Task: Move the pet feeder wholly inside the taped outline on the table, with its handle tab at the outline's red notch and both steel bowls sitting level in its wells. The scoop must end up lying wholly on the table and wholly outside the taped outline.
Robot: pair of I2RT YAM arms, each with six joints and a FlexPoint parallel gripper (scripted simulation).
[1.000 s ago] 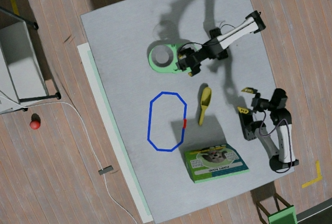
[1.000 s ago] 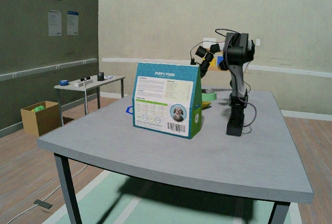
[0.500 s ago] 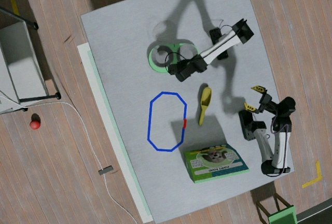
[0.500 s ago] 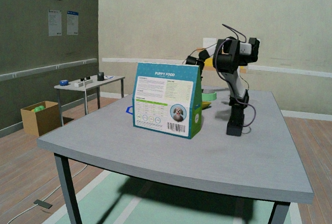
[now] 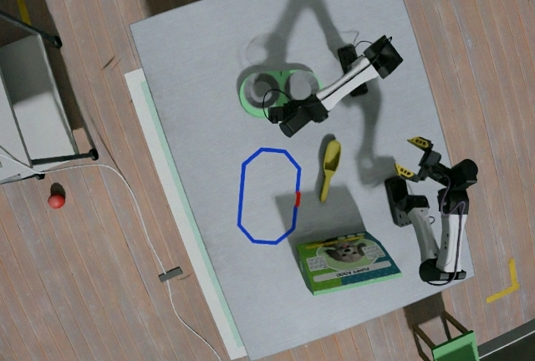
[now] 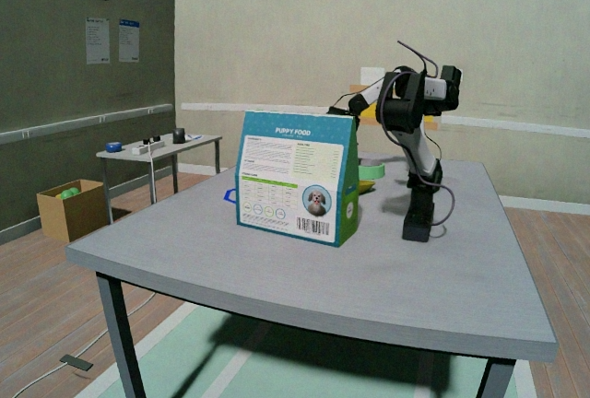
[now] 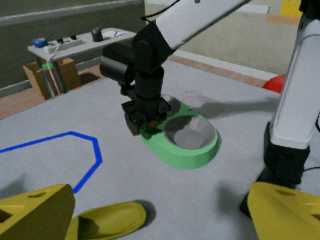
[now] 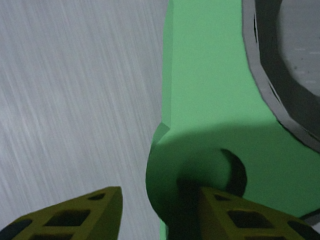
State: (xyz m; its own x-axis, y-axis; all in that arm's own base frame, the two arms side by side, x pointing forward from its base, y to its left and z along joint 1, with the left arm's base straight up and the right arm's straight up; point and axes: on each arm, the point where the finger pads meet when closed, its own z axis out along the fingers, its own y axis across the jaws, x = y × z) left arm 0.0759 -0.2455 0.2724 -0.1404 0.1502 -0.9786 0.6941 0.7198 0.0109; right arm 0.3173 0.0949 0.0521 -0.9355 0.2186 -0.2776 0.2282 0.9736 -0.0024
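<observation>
My right gripper is now 2 cm past the green pet feeder, 8 cm to the left of it and 4 cm above it. Also, from my right hand: yellow scoop: 10 cm behind, 24 cm to the left, 3 cm below; puppy food bag: 59 cm to the left, 9 cm above; blue taped outline: 17 cm ahead, 28 cm to the left, 5 cm below.
</observation>
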